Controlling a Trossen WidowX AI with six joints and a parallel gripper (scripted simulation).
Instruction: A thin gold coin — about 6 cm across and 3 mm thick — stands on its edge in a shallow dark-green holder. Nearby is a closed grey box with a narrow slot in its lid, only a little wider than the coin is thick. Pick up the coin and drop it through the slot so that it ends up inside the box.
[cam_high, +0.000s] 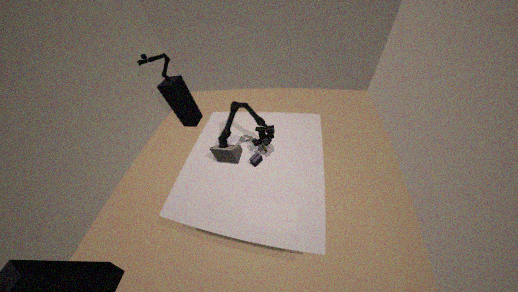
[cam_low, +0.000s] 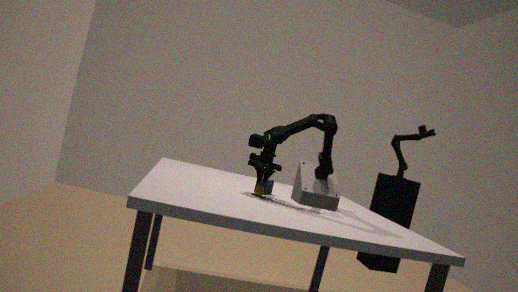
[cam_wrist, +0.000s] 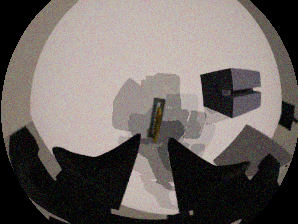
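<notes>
My gripper tip is now 40 mm above the gold coin.
</notes>
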